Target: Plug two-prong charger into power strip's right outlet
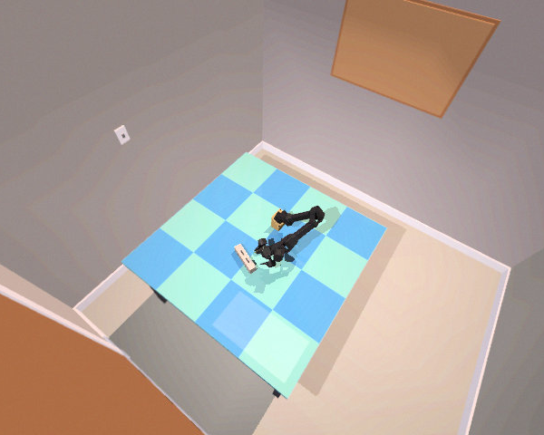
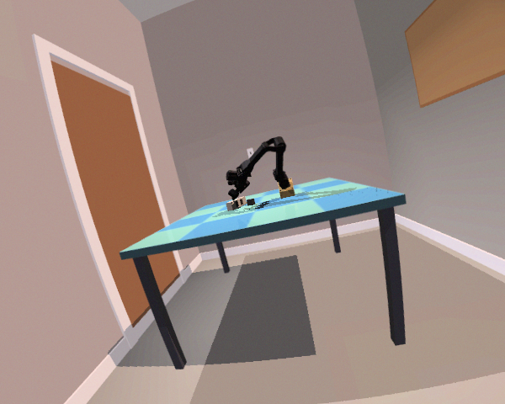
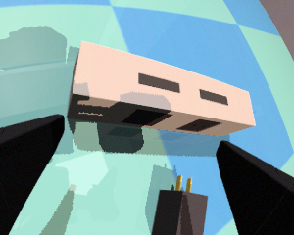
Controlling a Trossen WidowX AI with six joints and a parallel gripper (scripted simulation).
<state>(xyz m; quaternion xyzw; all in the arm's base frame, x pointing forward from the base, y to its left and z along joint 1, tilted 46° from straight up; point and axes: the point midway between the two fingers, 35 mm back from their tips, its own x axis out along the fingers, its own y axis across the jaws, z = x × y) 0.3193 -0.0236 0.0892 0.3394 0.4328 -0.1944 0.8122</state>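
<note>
My gripper tip is 7 cm past the two-prong charger, 6 cm above it and 4 cm to the left of it.
</note>
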